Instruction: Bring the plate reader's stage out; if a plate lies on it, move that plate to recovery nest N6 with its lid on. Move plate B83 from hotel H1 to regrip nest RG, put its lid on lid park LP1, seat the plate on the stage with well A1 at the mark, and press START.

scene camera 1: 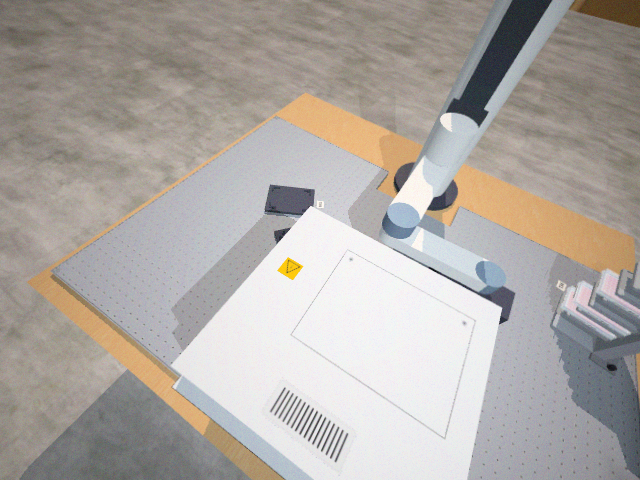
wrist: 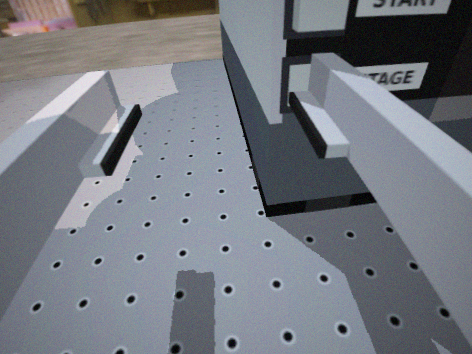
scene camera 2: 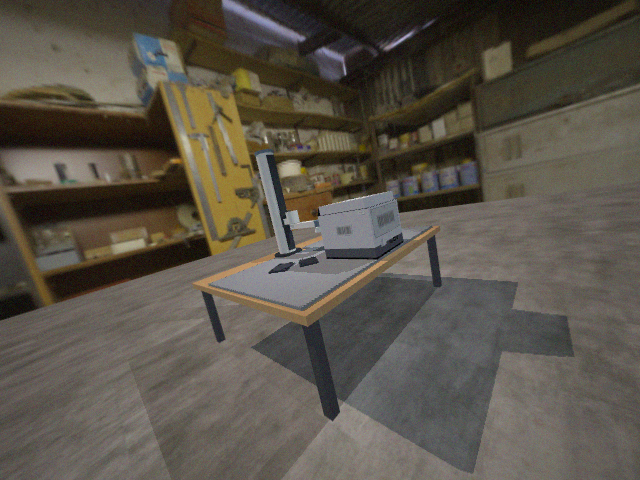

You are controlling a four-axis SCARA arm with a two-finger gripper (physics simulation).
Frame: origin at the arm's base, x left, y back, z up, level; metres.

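Where they show: gripper, fingertip midpoint: (wrist: 212,84); arm's base, origin of the base link: (scene camera 2: 288,253).
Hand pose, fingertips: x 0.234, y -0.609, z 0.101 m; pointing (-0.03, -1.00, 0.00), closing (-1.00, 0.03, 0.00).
Observation:
Each offset is from my fingertips to the top centre of the thing. "*": to the spot under its first point.
The white plate reader @[dx -0.202, dy -0.190, dz +0.259 m] (scene camera 1: 232,335) (scene camera 2: 343,232) stands on the bench. Its front corner shows in the wrist view, with the pale START button @[* dx -0.041, dy +0.007, dz +0.025 m] (wrist: 320,15) above the pale STAGE button @[dx -0.042, dy -0.005, dz +0.006 m] (wrist: 299,77), which is partly covered by the right finger. My gripper (wrist: 212,84) is shut to its narrow stance, empty, with a gap between the pads. It is low in front of the reader, the right finger close before the button panel. Its dark body (scene camera 1: 504,304) shows past the reader's edge in scene camera 1. The stage does not show. Pinkish plates @[dx +0.326, dy +0.342, dz +0.088 m] (scene camera 1: 611,284) stand in a rack at the right; no plate names are readable.
A dark nest @[dx -0.604, dy +0.207, dz -0.070 m] (scene camera 1: 290,199) (scene camera 2: 281,267) lies left of the reader, with a second dark nest @[dx -0.468, dy +0.091, dz -0.068 m] (scene camera 1: 280,235) (scene camera 2: 308,261) partly hidden behind the housing. The arm's column (scene camera 2: 273,206) stands at the bench's back edge. A small label @[* dx +0.286, dy +0.449, dz -0.088 m] (scene camera 1: 560,284) lies near the rack.

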